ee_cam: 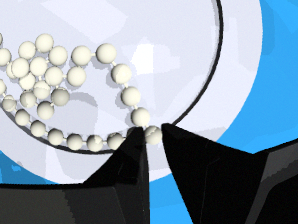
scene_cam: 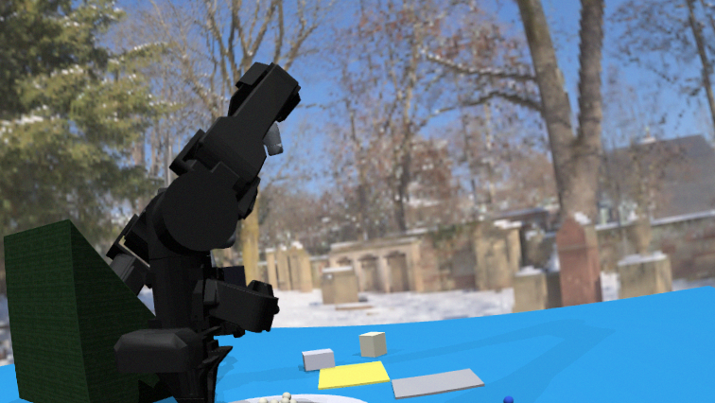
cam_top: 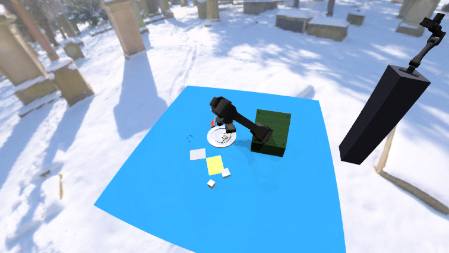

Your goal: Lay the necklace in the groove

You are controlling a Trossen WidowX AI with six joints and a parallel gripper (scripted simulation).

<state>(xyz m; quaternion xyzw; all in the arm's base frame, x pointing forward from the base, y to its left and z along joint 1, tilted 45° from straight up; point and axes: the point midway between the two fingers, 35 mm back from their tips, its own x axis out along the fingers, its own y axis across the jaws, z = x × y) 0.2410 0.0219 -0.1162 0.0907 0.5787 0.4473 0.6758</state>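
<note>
The round white bead board is 5 cm to the left of my gripper tip, 4 cm ahead of it and 1 cm below it. The rest, counted from my gripper tip: yellow tile (28 cm to the left, 2 cm below, 1 cm behind); then red object (14 cm ahead, 6 cm to the right, 1 cm below); then grey tile (24 cm to the left, 13 cm ahead, 2 cm below).
</note>
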